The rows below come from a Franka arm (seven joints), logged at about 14 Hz.
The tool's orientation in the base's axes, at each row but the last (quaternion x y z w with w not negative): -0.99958 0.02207 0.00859 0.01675; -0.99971 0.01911 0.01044 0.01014; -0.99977 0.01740 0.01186 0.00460; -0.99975 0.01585 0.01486 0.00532; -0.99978 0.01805 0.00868 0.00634; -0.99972 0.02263 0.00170 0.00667
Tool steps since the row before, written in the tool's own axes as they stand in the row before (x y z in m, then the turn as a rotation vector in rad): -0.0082 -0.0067 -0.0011 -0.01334 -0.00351 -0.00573; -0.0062 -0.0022 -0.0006 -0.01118 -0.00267 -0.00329; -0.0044 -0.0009 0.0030 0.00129 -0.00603 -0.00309; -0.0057 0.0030 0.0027 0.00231 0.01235 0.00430; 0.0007 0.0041 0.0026 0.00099 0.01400 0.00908; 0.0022 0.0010 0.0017 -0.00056 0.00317 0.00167
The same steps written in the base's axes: -0.0079 0.0070 0.0015 -0.01307 0.00390 0.00608; -0.0061 0.0024 0.0008 -0.01100 0.00302 0.00358; -0.0044 0.0011 -0.0029 0.00157 0.00595 0.00311; -0.0059 -0.0028 -0.0026 0.00179 -0.01237 -0.00449; 0.0005 -0.0041 -0.0027 0.00033 -0.01391 -0.00927; 0.0021 -0.0011 -0.0017 -0.00071 -0.00312 -0.00171
